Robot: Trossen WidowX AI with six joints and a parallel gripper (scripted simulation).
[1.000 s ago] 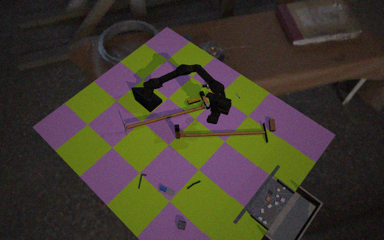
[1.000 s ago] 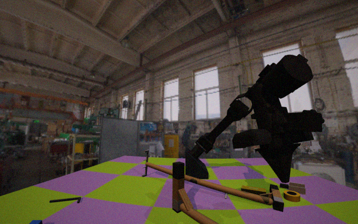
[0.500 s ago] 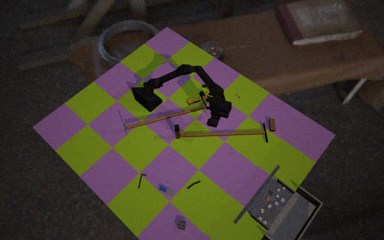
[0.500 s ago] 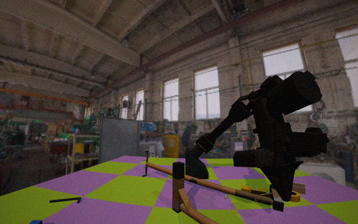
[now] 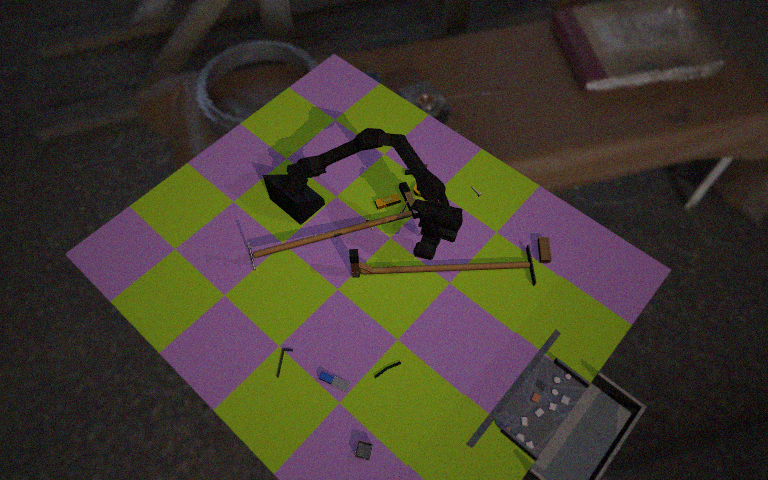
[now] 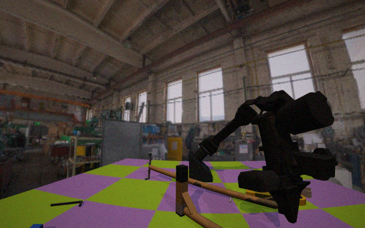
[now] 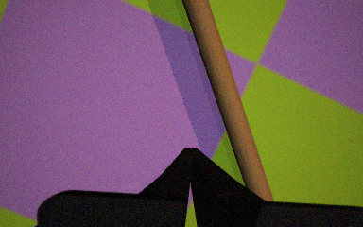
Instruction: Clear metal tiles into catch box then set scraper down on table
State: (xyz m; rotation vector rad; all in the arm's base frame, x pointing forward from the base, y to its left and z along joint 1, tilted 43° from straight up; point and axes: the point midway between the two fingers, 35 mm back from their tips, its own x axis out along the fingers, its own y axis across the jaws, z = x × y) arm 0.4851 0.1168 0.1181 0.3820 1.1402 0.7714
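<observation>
My gripper tip is now 5 cm short of the long scraper, 2 cm to the left of it and 1 cm above it. Also, from my gripper tip: grey box: 28 cm behind, 23 cm to the left, 7 cm below; then curved black strip: 39 cm to the right, 14 cm ahead, 7 cm below; then yellow tape roll: 21 cm behind, 18 cm to the left, 6 cm below.
</observation>
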